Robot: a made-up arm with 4 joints. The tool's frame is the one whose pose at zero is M. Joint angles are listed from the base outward.
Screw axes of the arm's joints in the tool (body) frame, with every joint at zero. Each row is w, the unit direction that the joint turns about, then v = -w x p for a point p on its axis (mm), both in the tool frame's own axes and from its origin. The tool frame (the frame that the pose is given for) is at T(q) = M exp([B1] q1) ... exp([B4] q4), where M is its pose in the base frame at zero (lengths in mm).
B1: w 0 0 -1 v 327 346 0
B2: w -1 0 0 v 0 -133 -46
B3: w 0 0 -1 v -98 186 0
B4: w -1 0 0 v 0 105 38
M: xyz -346 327 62 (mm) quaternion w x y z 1 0 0 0
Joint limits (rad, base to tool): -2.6..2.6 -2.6..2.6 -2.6..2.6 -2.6..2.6
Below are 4 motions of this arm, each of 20 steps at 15 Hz.
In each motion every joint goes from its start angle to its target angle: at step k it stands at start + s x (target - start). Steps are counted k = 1, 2, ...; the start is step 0. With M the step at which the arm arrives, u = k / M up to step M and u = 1 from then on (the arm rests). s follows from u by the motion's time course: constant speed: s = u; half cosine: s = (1 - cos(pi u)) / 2; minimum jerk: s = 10 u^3 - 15 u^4 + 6 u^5.
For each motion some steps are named. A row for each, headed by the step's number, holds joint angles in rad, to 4 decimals.
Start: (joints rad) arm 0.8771 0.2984 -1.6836 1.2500
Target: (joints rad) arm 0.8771 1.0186 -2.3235 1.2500
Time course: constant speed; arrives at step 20
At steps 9, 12, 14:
9: 0.8771 0.6225 -1.9716 1.2500
12: 0.8771 0.7305 -2.0675 1.2500
14: 0.8771 0.8025 -2.1315 1.2500

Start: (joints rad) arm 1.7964 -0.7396 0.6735 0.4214
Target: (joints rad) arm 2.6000 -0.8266 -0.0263 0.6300
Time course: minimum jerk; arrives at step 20
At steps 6, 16, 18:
6: 1.9275 -0.7538 0.5594 0.4554
16: 2.5535 -0.8216 0.0142 0.6179
18: 2.5931 -0.8259 -0.0203 0.6282

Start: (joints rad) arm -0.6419 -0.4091 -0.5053 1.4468
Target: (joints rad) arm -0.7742 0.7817 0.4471 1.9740
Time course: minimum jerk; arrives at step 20
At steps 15, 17, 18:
15: -0.7605 0.6584 0.3485 1.9194
17: -0.7707 0.7500 0.4218 1.9600
18: -0.7731 0.7715 0.4389 1.9695

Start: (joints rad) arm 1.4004 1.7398 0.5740 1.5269
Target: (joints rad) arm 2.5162 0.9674 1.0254 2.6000
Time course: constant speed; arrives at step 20
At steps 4, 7, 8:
4: 1.6236 1.5853 0.6643 1.7415
7: 1.7909 1.4695 0.7320 1.9025
8: 1.8467 1.4308 0.7546 1.9561

